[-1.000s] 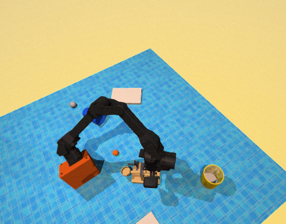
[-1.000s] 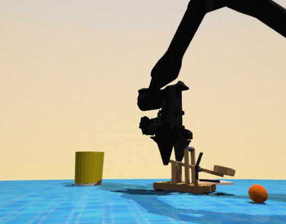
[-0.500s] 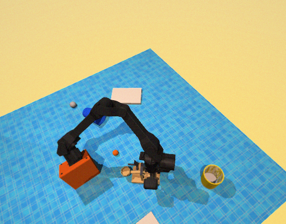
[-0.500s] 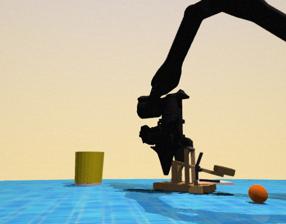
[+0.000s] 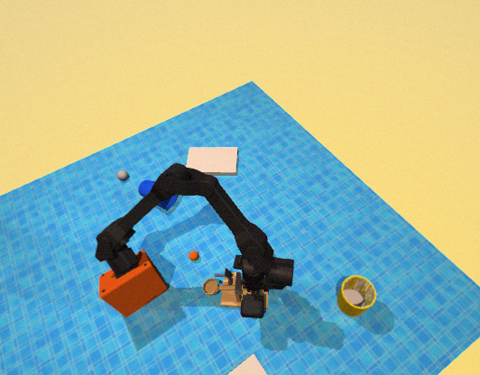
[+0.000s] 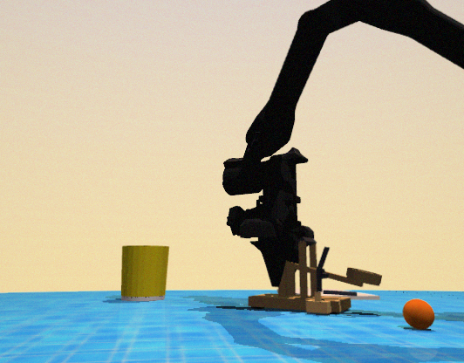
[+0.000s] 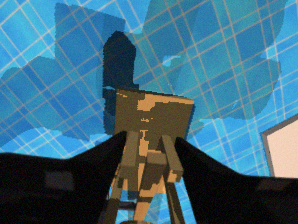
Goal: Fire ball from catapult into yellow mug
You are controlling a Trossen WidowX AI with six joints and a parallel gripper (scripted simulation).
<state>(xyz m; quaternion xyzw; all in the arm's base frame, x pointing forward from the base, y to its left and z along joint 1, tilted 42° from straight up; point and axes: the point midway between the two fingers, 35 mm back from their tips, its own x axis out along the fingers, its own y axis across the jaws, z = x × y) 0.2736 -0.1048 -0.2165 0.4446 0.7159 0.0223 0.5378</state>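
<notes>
My gripper tip is 21 cm to the right of the orange ball, 9 cm past it and 2 cm above it. Round my gripper tip: yellow mug (22 cm ahead, 18 cm to the right); white tile (53 cm to the left, 16 cm ahead, 2 cm below); wooden catapult (6 cm to the left, 5 cm behind, 2 cm above).
</notes>
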